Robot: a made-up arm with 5 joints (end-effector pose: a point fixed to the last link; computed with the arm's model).
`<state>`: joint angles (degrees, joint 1 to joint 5).
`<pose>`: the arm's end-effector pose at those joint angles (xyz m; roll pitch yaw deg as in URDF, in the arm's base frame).
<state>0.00 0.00 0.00 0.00 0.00</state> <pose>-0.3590 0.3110 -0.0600 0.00 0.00 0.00</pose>
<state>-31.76 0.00 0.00 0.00 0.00</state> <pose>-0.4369 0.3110 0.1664 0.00 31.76 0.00</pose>
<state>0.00 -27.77 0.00 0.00 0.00</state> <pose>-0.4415 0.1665 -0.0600 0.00 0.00 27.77</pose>
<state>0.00 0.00 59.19 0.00 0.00</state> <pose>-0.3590 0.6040 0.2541 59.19 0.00 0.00</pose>
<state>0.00 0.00 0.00 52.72 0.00</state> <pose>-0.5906 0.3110 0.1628 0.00 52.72 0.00</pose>
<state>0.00 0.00 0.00 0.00 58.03</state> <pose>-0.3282 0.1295 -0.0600 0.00 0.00 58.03</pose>
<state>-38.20 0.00 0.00 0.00 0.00</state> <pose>-0.4368 0.3110 0.2156 0.00 38.20 0.00</pose>
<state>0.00 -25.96 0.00 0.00 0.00</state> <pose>-0.4383 0.1770 -0.0600 0.00 0.00 25.96</pose>
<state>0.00 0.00 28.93 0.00 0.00</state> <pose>-0.3590 0.4955 0.0547 28.93 0.00 0.00</pose>
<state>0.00 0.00 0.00 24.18 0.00</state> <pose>-0.4908 0.3110 0.0149 0.00 24.18 0.00</pose>
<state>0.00 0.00 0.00 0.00 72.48</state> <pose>-0.2940 0.0962 -0.0600 0.00 0.00 72.48</pose>
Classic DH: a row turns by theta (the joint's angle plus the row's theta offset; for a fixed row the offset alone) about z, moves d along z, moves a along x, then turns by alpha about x. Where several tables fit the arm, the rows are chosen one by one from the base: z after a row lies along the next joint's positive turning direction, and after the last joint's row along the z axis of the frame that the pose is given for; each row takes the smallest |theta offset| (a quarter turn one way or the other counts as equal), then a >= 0, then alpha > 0; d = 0 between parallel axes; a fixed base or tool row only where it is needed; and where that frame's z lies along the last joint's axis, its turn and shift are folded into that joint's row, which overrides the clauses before.
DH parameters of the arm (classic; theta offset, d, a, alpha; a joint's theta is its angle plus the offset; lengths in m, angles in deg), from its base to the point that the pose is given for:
base (fixed): 0 0.19 0 90
joint 1: 0 -0.072 -0.108 90
joint 2: -90 -0.165 0.109 -90
joint 3: -90 -0.142 0.07 -90
joint 4: -90 0.067 0.07 90
joint 5: -19.39 0 -0.1898 0
tool (fixed): 19.39 -0.345 0 0

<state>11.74 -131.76 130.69 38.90 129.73</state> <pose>-0.3807 -0.4514 0.4757 -124.76 -30.29 11.06</pose>
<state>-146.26 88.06 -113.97 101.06 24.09</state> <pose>-0.0164 0.5360 0.0924 89.03 -33.87 9.83</pose>
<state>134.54 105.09 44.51 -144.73 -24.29</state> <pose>-0.2956 -0.0699 -0.1185 -10.71 22.25 74.29</pose>
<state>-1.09 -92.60 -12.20 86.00 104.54</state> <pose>-0.0437 -0.4080 0.2371 86.02 -3.39 -176.39</pose>
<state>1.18 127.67 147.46 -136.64 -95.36</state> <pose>-0.2948 0.2328 0.2387 -44.73 27.90 -41.69</pose>
